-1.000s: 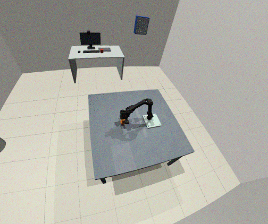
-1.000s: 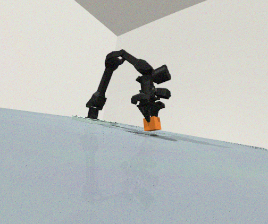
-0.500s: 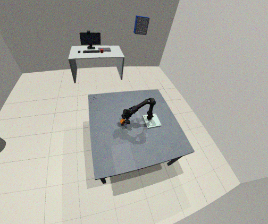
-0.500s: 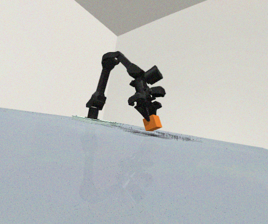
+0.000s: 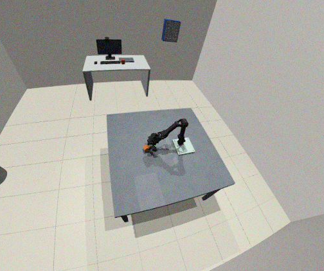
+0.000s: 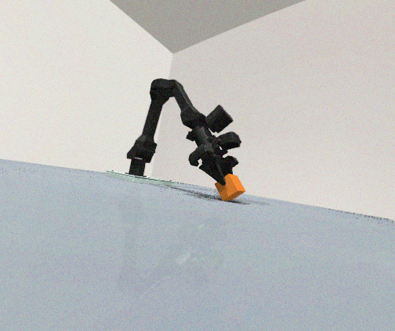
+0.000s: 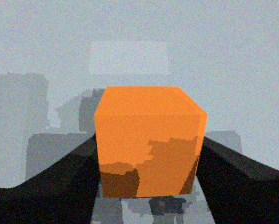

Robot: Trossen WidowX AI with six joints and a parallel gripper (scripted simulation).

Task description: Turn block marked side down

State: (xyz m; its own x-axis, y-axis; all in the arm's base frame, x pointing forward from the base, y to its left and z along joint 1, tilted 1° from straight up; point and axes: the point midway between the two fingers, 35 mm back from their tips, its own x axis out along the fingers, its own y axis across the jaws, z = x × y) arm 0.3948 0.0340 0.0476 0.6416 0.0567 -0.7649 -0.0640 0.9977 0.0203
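Now: the orange block 1 cm below my gripper tip and 1 cm behind it.
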